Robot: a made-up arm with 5 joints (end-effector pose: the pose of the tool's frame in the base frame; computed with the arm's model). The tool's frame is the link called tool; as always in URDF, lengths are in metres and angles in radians. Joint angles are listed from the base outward.
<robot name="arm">
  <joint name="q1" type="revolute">
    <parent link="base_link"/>
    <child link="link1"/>
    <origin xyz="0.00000 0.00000 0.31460" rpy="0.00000 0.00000 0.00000"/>
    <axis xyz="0 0 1"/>
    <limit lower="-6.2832" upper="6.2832"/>
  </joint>
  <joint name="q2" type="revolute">
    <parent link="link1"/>
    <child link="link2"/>
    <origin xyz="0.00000 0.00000 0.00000" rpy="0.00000 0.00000 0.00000"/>
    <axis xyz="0 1 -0.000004"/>
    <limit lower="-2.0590" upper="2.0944"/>
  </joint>
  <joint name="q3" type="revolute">
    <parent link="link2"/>
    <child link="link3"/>
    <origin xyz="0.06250 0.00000 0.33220" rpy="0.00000 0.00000 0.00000"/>
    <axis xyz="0 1 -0.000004"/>
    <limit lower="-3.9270" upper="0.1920"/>
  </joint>
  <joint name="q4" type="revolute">
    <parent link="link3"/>
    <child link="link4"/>
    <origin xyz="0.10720 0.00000 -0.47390" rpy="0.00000 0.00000 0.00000"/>
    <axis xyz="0 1 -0.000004"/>
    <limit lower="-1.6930" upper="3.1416"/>
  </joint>
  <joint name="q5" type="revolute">
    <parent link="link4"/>
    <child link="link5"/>
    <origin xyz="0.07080 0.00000 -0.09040" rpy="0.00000 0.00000 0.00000"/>
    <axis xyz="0 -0.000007 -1"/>
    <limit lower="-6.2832" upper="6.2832"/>
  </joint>
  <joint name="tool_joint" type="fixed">
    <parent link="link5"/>
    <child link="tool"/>
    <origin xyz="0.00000 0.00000 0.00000" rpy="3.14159 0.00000 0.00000"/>
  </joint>
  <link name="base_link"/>
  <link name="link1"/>
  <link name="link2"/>
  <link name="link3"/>
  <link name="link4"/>
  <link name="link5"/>
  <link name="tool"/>
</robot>
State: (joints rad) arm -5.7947 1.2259 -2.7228 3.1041 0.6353
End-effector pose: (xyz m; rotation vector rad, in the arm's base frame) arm 0.6370 0.3385 0.3726 1.7648 -0.1298 -1.5530
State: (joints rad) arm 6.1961 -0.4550 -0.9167 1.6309 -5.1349
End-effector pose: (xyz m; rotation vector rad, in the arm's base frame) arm 0.4395 -0.0384 0.5463 2.4390 -1.7327 -0.3363
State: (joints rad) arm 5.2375 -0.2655 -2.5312 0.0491 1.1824
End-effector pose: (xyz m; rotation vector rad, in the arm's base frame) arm 0.0009 -0.0016 1.2444 -0.2602 0.5295 -2.9491
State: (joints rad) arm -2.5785 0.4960 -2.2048 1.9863 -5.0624
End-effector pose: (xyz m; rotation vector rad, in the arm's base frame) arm -0.6013 -0.3796 0.6421 0.9528 2.7922 0.3207
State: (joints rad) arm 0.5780 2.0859 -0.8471 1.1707 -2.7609
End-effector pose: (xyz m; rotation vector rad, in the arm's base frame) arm -0.2243 -0.1463 -0.1393 0.0748 -0.7561 0.9142
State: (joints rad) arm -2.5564 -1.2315 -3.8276 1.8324 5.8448
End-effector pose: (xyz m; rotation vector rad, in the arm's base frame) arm 0.6502 0.4308 0.3063 -0.0417 0.0743 0.1467
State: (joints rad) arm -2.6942 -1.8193 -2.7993 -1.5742 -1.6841
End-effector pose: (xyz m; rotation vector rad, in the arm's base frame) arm 0.6824 0.3274 0.1347 -2.6840 1.4839 -0.0804
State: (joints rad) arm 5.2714 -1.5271 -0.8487 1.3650 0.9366
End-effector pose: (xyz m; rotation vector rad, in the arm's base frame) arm 0.0192 -0.0307 0.8194 1.5268 -2.2480 1.5026
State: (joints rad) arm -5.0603 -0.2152 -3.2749 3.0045 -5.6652
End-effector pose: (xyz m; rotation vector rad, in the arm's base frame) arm -0.0572 -0.1576 1.0144 -2.6023 -0.8120 -0.4088
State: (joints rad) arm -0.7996 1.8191 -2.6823 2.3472 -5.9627
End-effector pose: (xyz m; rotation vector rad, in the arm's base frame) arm 0.4548 -0.4679 -0.1326 -1.7839 1.1185 1.8752
